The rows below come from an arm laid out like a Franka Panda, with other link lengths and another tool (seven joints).
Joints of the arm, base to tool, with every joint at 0 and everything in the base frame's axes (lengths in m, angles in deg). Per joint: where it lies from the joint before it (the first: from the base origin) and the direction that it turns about. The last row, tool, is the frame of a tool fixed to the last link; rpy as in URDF.
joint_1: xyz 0.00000 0.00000 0.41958 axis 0 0 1
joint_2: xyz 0.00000 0.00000 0.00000 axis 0 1 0
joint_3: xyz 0.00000 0.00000 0.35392 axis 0 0 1
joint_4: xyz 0.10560 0.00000 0.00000 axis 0 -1 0
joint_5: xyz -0.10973 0.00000 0.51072 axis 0 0 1
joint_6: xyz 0.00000 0.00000 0.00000 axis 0 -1 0
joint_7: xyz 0.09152 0.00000 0.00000 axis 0 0 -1
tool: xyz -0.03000 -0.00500 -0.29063 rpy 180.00 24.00 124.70
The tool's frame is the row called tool.
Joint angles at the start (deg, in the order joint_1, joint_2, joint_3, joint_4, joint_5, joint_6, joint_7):
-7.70, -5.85, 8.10, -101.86, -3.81, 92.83, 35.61
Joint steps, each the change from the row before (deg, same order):
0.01, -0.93, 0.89, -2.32, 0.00, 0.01, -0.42
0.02, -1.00, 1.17, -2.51, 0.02, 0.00, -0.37
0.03, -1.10, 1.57, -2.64, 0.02, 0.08, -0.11
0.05, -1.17, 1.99, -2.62, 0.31, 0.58, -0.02
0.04, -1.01, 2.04, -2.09, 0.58, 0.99, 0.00
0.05, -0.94, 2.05, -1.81, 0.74, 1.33, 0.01
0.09, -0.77, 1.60, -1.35, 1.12, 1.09, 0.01
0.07, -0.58, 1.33, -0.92, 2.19, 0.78, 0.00
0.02, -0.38, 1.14, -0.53, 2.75, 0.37, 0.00
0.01, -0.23, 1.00, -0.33, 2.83, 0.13, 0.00
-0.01, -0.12, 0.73, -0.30, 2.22, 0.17, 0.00
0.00, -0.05, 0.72, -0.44, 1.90, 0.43, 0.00
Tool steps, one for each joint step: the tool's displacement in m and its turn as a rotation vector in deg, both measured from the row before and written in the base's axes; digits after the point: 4 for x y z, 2 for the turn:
-0.0119, 0.0096, -0.0128, -0.23, 1.44, 1.27
-0.0136, 0.0123, -0.0140, -0.31, 1.57, 1.49
-0.0147, 0.0159, -0.0143, -0.48, 1.51, 1.62
-0.0135, 0.0212, -0.0137, -0.34, 0.94, 1.93
-0.0097, 0.0225, -0.0106, -0.06, 0.21, 1.92
-0.0076, 0.0233, -0.0090, 0.12, -0.30, 1.90
-0.0066, 0.0208, -0.0065, 0.58, -0.28, 1.37
-0.0068, 0.0231, -0.0044, 1.67, 0.00, 0.77
-0.0072, 0.0234, -0.0024, 2.23, 0.36, 0.36
-0.0073, 0.0223, -0.0015, 2.33, 0.61, 0.18
-0.0056, 0.0166, -0.0017, 1.84, 0.53, 0.05
-0.0048, 0.0149, -0.0034, 1.56, 0.43, 0.09

